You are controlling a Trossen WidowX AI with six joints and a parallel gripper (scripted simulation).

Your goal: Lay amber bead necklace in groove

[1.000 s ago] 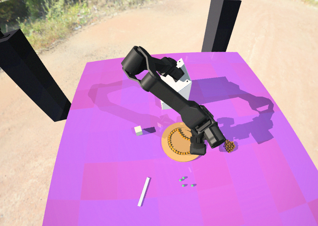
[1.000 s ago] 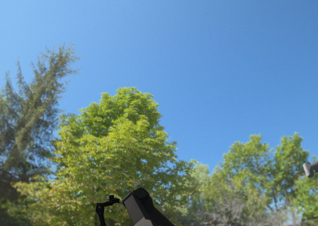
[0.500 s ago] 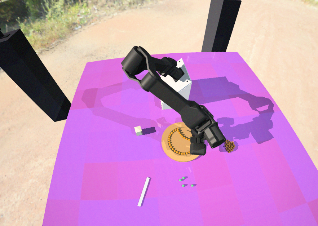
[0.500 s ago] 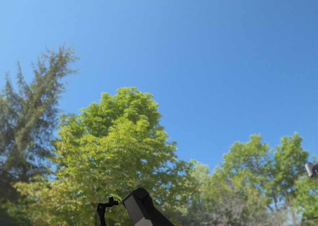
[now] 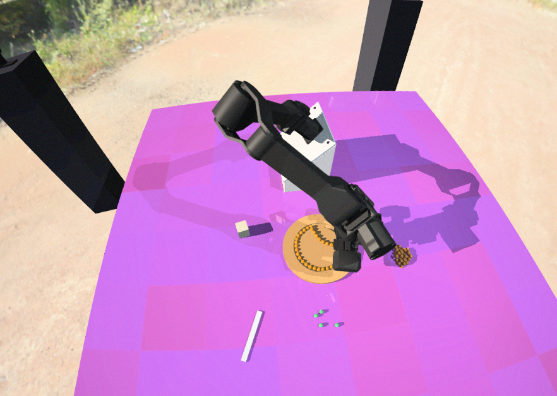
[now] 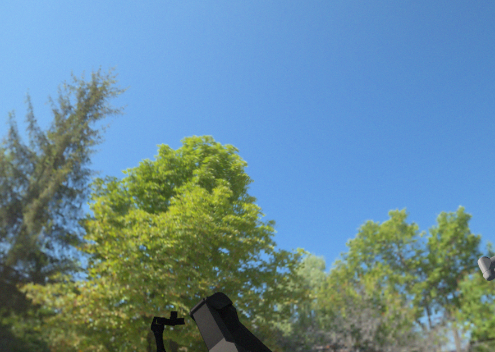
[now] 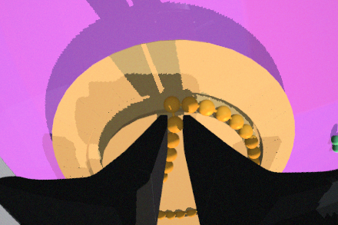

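My gripper tip is now 20 mm past the round tan bead board, 50 mm to the left of it and 10 mm above it. Round my gripper tip: small cream cube 120 mm behind, 240 mm to the right; white bar 150 mm ahead, 270 mm to the right, 10 mm below.
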